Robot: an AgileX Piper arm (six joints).
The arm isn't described. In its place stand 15 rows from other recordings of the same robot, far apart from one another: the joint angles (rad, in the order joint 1, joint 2, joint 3, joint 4, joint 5, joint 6), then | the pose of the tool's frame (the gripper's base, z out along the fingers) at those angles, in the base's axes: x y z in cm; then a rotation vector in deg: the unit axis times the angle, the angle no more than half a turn.
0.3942, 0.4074, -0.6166, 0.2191, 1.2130, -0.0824 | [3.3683, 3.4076, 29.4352, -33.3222, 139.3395, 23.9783]
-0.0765, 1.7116, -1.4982, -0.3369, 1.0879, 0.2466 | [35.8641, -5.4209, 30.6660, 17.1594, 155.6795, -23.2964]
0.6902, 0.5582, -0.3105, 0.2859, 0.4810, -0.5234 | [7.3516, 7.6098, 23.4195, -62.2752, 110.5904, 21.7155]
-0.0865, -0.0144, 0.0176, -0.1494, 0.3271, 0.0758 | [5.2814, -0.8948, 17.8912, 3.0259, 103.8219, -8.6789]
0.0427, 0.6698, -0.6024, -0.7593, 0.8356, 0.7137 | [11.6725, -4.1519, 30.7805, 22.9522, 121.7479, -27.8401]
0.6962, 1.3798, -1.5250, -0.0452, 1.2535, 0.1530 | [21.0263, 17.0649, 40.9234, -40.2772, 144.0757, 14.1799]
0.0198, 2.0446, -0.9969, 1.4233, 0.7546, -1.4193 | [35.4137, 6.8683, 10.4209, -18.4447, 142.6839, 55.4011]
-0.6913, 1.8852, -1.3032, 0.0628, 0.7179, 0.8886 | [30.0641, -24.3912, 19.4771, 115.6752, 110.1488, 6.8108]
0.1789, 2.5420, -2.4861, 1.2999, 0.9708, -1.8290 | [53.5093, 17.0303, 26.1822, -72.8587, 73.1677, 28.3002]
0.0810, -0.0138, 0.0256, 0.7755, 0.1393, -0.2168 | [5.5116, 1.3349, 19.6319, 17.4793, 91.4245, 32.6231]
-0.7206, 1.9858, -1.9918, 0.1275, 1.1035, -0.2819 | [34.1293, -28.5951, 33.4666, 33.9698, 143.9765, -11.9912]
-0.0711, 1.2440, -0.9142, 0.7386, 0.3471, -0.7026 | [27.2969, 0.1453, 32.1181, -3.5658, 118.3262, 11.4116]
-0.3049, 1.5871, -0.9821, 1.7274, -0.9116, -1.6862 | [27.9001, -16.2295, 26.2388, 52.9417, 113.5527, -63.2855]
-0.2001, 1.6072, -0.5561, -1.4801, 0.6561, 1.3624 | [23.1014, -10.3263, 14.8279, 21.3223, 145.0717, -54.7901]
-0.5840, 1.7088, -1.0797, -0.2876, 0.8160, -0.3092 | [25.9847, -19.4270, 20.0299, 8.5847, 172.6301, -25.9715]
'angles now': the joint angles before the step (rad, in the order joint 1, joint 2, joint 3, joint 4, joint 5, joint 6). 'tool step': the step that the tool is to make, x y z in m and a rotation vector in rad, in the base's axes. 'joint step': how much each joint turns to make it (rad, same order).
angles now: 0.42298, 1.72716, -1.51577, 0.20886, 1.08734, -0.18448
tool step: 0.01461, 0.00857, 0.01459, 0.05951, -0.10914, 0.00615
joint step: 0.00241, 0.02476, -0.07215, 0.02105, -0.07372, -0.02444
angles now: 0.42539, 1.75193, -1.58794, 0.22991, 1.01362, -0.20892
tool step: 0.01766, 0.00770, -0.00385, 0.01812, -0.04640, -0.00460
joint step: 0.00038, 0.05713, -0.05519, 0.00223, -0.05149, -0.00815
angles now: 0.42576, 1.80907, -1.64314, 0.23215, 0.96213, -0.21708
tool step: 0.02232, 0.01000, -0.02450, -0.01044, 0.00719, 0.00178
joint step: 0.00081, 0.09824, -0.04898, 0.00001, -0.03730, -0.01126
